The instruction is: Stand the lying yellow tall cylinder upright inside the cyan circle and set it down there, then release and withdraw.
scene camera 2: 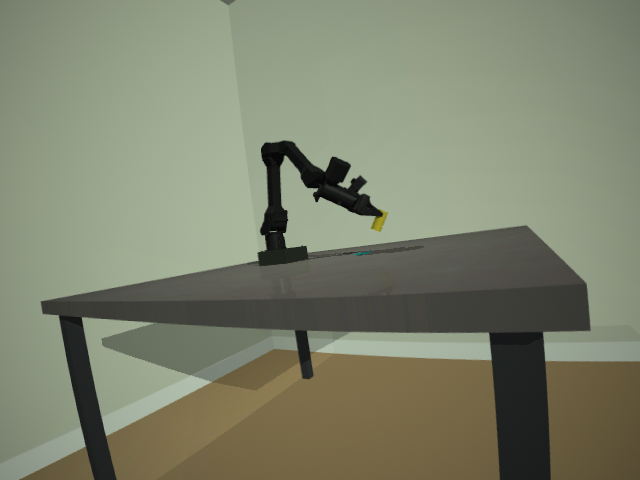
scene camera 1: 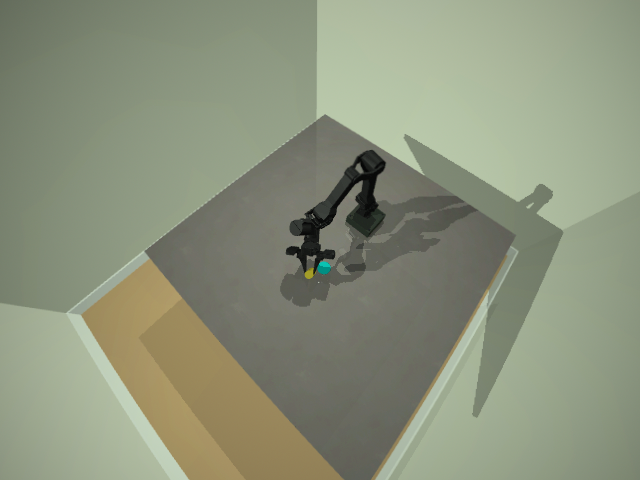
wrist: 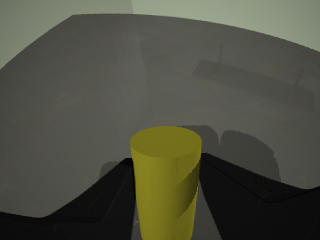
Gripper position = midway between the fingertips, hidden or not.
My gripper (scene camera 2: 381,214) holds a yellow tall cylinder.
My gripper also shows in scene camera 1 (scene camera 1: 309,273) and in the wrist view (wrist: 166,164).
